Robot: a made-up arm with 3 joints. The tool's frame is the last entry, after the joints. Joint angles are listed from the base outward. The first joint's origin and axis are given. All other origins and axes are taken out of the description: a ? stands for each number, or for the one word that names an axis. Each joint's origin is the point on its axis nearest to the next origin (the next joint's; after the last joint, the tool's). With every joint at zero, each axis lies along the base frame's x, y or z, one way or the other. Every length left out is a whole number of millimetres.
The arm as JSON. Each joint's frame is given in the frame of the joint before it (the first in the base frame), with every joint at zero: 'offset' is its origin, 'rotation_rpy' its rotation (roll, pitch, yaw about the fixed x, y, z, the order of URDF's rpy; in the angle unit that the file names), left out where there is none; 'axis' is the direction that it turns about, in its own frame. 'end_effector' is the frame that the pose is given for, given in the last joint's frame.
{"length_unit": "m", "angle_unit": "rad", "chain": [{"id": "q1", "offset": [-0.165, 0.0, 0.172], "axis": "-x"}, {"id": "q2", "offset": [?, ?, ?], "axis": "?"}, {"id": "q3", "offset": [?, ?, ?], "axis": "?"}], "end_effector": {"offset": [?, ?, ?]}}
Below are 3 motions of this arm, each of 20 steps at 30 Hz.
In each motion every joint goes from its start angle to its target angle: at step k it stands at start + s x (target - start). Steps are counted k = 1, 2, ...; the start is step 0. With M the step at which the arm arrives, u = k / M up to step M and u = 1 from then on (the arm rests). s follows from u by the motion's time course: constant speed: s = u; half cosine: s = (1 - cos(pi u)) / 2; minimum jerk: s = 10 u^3 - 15 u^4 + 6 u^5.
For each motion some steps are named. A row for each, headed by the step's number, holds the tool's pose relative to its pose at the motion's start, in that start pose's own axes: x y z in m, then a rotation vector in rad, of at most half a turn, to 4 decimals.
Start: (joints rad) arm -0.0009 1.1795 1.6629
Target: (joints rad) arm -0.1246 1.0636 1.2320
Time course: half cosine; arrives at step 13
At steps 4, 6, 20:
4: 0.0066 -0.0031 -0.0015 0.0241 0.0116 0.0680
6: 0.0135 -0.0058 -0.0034 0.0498 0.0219 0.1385
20: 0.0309 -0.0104 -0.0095 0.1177 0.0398 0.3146

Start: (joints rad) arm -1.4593 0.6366 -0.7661
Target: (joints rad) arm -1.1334 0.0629 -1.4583
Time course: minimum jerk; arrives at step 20
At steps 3, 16, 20:
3: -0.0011 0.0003 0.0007 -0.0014 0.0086 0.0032
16: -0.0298 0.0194 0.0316 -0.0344 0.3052 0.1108
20: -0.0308 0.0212 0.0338 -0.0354 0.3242 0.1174

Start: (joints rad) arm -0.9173 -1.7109 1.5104
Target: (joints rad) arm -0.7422 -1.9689 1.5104
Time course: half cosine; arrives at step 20
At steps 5, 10, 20:
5: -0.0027 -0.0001 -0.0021 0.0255 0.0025 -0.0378
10: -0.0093 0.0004 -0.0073 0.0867 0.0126 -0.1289
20: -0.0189 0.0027 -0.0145 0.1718 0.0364 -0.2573

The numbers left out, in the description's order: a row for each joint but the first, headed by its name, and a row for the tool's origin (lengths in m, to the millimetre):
q2: xyz 0.0 0.013 -0.043, axis +z
q3: xyz 0.028 -0.07 0.0, axis -z
tool: xyz -0.039 -0.091 0.0

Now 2 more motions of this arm.
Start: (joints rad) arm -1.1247 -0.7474 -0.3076
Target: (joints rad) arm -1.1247 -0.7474 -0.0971
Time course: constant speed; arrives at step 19
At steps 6, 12, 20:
6: -0.0060 0.0028 0.0000 0.0000 0.0000 -0.0665
12: -0.0117 0.0060 0.0000 0.0000 0.0000 -0.1329
20: -0.0182 0.0102 0.0000 0.0000 0.0000 -0.2105

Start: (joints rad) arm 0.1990 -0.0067 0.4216
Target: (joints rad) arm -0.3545 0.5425 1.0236
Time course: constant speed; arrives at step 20
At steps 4, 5, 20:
4: 0.0022 0.0117 -0.0129 0.1005 0.0465 -0.0105
5: 0.0025 0.0149 -0.0159 0.1255 0.0583 -0.0132
20: -0.0006 0.0717 -0.0436 0.4973 0.2431 -0.0514

